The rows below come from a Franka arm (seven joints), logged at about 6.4 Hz.
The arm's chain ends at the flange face. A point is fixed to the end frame.
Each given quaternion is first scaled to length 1.
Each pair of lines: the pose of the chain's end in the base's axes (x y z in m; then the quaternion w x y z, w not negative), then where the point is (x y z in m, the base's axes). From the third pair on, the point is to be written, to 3 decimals.
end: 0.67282 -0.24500 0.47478 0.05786 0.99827 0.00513 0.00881
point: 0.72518 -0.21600 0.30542
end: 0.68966 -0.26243 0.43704 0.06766 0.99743 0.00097 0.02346
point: 0.74725 -0.23709 0.26880
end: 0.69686 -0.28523 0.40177 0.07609 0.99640 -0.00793 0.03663
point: 0.759 -0.264 0.235
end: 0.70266 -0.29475 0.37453 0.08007 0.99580 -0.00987 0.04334
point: 0.768 -0.275 0.208
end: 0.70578 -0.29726 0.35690 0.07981 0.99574 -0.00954 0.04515
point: 0.771 -0.277 0.191
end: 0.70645 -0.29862 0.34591 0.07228 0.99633 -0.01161 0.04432
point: 0.772 -0.276 0.180
